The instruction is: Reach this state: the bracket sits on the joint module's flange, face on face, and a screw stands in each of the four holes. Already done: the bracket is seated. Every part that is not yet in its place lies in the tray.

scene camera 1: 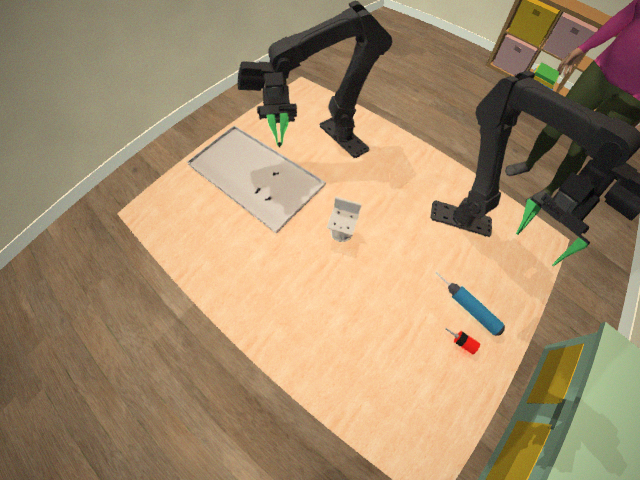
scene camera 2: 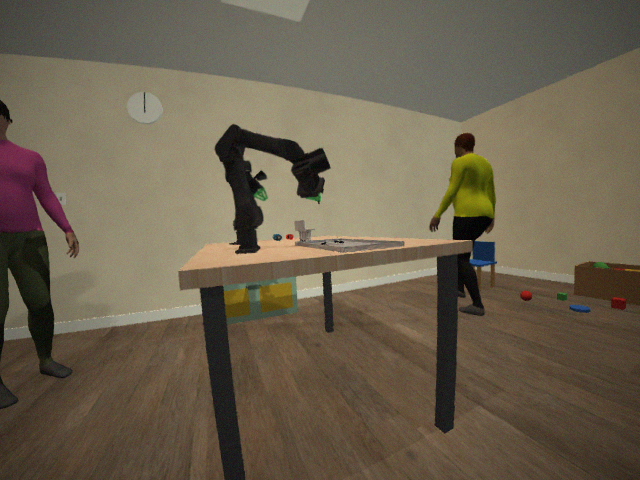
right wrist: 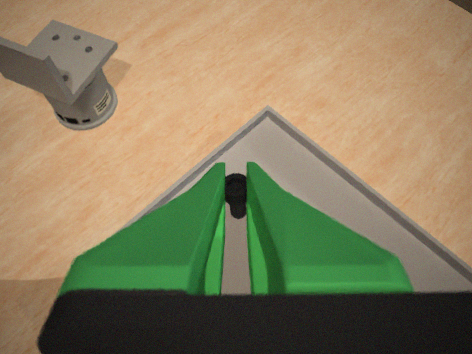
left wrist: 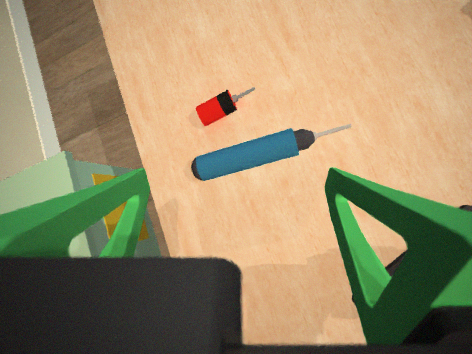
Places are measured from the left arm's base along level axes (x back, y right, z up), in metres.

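Where they show: left gripper, fingertip midpoint: (scene camera 1: 534, 249) (scene camera 2: 266, 199) (left wrist: 237, 178); right gripper, fingertip midpoint: (scene camera 1: 279, 145) (scene camera 2: 319, 200) (right wrist: 235, 177); left arm's base, origin of the base link: (scene camera 1: 461, 219); right arm's base, origin of the base link: (scene camera 1: 343, 137) (scene camera 2: 249, 250).
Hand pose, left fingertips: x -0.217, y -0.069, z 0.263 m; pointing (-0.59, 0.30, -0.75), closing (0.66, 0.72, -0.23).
Each offset is from my left fingertips to the top centre of the thing. "spot": to the spot under its first point. Level surfaces: height alone.
The grey L-shaped bracket (scene camera 1: 343, 221) (scene camera 2: 305, 228) (right wrist: 75, 55) sits on the round joint module {dx +0.059, dy +0.411, dz -0.199 m} (scene camera 1: 341, 236) (right wrist: 92, 107); its visible holes look empty. The tray {dx +0.178, dy +0.737, dz -0.247 m} (scene camera 1: 214, 146) (scene camera 2: 382, 243) (right wrist: 330, 150) lies left of it in scene camera 1. Three black screws, one {dx +0.192, dy +0.660, dz -0.248 m} (scene camera 1: 275, 173), another {dx +0.115, dy +0.689, dz -0.248 m} (scene camera 1: 257, 190) and a third {dx +0.097, dy +0.648, dz -0.248 m} (scene camera 1: 267, 198), lie in the tray. My right gripper (scene camera 1: 279, 144) (scene camera 2: 318, 200) (right wrist: 235, 177) is shut on a black screw {dx +0.162, dy +0.619, dz -0.076 m} (right wrist: 236, 190), held head toward the camera, above the tray's edge region. My left gripper (scene camera 1: 535, 250) (left wrist: 237, 178) is open and empty, high over the right part of the table.
A blue screwdriver {spot: dx -0.072, dy +0.010, dz -0.224 m} (scene camera 1: 478, 310) (left wrist: 247, 154) and a short red screwdriver {dx -0.149, dy +0.039, dz -0.228 m} (scene camera 1: 467, 342) (left wrist: 216, 108) lie on the table {dz -0.263 m} (scene camera 1: 310, 320) at the lower right in scene camera 1. A green cabinet (scene camera 1: 610, 392) stands beside the table. A person in pink (scene camera 1: 620, 62) (scene camera 2: 20, 191) stands behind the left arm.
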